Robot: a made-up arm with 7 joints. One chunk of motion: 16 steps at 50 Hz.
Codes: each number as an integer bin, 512 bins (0 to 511) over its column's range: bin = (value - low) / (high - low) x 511, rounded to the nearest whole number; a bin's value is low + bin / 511 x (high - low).
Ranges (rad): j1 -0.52..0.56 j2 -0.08..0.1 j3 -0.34..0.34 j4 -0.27..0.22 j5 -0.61..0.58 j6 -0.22..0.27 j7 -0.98..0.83
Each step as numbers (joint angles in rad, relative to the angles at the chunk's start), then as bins.
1 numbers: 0.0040 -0.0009 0.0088 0.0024 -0.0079 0.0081 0.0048
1 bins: 248 225 262 284 259 238 278
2 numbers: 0.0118 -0.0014 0.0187 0.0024 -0.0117 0.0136 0.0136
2 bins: 252 223 270 284 257 244 281
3 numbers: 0.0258 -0.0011 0.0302 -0.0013 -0.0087 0.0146 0.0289
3 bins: 258 224 278 280 258 245 285
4 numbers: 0.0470 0.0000 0.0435 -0.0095 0.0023 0.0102 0.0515
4 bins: 268 227 288 272 263 240 291
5 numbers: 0.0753 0.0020 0.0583 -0.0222 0.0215 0.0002 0.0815
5 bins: 282 233 299 258 271 230 300
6 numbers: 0.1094 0.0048 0.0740 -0.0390 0.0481 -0.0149 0.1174
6 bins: 298 241 311 241 283 214 310
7 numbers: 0.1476 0.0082 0.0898 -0.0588 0.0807 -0.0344 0.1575
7 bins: 316 250 323 220 297 194 321
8 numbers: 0.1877 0.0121 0.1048 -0.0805 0.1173 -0.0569 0.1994
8 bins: 335 261 334 198 312 170 333
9 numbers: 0.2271 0.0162 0.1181 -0.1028 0.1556 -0.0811 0.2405
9 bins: 353 273 344 174 329 145 345
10 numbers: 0.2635 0.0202 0.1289 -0.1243 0.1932 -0.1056 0.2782
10 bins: 371 284 352 152 345 119 355
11 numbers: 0.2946 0.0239 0.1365 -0.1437 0.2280 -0.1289 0.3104
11 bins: 385 295 358 132 360 95 364
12 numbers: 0.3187 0.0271 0.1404 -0.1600 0.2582 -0.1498 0.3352
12 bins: 397 304 361 115 373 73 371
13 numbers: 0.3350 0.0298 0.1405 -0.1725 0.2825 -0.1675 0.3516
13 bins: 405 312 361 102 383 55 376
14 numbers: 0.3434 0.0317 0.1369 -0.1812 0.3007 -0.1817 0.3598
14 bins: 409 317 358 93 391 40 378
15 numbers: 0.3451 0.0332 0.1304 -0.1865 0.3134 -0.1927 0.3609
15 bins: 409 321 353 87 397 28 379
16 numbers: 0.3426 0.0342 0.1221 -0.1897 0.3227 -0.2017 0.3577
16 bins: 408 324 347 84 401 19 378
